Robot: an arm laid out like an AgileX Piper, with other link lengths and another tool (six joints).
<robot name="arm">
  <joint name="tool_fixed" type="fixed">
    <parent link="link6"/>
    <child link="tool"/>
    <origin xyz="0.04 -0.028 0.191" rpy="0 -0.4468 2.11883"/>
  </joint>
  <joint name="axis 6" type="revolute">
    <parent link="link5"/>
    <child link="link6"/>
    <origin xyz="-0.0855 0 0" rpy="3.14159 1.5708 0"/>
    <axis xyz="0 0 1"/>
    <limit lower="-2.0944" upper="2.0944"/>
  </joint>
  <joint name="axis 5" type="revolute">
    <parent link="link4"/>
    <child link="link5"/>
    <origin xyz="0 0 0" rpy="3.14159 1.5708 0"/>
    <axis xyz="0 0 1"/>
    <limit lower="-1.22" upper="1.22"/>
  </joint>
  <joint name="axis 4" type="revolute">
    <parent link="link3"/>
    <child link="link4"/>
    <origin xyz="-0.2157 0.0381 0" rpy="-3.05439 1.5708 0"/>
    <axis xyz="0 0 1"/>
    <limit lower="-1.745" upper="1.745"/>
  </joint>
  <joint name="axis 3" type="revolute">
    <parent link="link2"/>
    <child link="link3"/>
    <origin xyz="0.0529 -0.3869 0" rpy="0 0 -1.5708"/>
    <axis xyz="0 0 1"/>
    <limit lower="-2.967" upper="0"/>
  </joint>
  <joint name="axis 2" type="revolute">
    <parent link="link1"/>
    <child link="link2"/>
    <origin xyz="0 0 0" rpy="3.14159 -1.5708 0"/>
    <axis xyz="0 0 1"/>
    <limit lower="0" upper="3.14"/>
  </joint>
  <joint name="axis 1" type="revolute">
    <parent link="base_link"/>
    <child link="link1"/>
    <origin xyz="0 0 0.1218" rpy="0 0 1.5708"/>
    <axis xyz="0 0 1"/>
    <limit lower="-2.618" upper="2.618"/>
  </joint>
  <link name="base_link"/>
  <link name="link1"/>
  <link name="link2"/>
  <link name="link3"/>
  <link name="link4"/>
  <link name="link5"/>
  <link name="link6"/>
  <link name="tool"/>
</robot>
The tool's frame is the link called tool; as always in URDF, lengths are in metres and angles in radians.
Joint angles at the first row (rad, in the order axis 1, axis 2, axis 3, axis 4, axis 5, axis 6):
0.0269 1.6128 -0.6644 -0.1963 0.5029 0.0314
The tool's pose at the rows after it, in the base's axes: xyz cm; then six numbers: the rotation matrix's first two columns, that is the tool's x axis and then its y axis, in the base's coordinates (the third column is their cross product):
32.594 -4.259 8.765 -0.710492 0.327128 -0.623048 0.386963 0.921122 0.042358
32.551 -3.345 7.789 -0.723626 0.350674 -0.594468 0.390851 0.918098 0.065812
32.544 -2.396 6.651 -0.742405 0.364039 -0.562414 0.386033 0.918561 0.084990
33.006 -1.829 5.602 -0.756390 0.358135 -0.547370 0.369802 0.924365 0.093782
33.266 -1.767 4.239 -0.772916 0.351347 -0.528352 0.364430 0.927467 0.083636
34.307 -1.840 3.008 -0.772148 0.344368 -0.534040 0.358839 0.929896 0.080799
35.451 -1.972 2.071 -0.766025 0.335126 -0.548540 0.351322 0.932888 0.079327
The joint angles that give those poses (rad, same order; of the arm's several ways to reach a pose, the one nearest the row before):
0.0269 1.6380 -0.6664 -0.1227 0.4655 -0.0151
0.0269 1.6639 -0.6664 -0.0461 0.4596 -0.0730
0.0269 1.6966 -0.6663 0.0313 0.4536 -0.1437
0.0269 1.7330 -0.6664 0.0763 0.4310 -0.2010
0.0269 1.7792 -0.6671 0.0822 0.4112 -0.2152
0.0269 1.8274 -0.6671 0.0813 0.3582 -0.2222
0.0269 1.8671 -0.6683 0.0723 0.3042 -0.2229

